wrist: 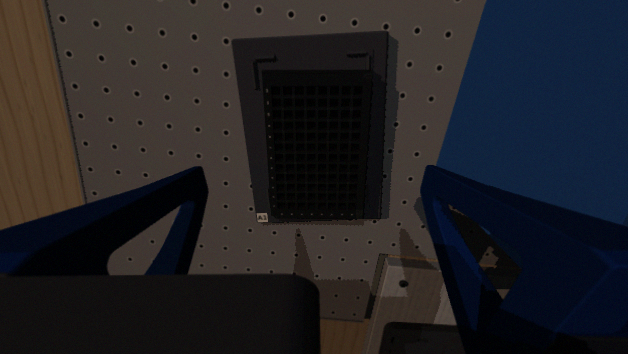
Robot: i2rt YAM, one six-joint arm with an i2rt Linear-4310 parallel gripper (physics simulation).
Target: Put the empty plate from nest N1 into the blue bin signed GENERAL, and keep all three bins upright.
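A black gridded plate sits on a dark grey nest block in the upper middle of the wrist view. Its wells look dark, and a small A1 label shows at the lower left corner. No N1 sign is readable. My gripper is open, its two blue fingers wide apart, one to the left and one to the right of the plate in the view. The fingers do not touch the plate. Part of the blue bin shows at the upper right; its GENERAL sign does not show.
The nest stands on a grey perforated board. Wooden table top shows at the left edge. A pale base plate with a dark part on it lies at the lower right, partly behind the right finger. The other two bins do not show.
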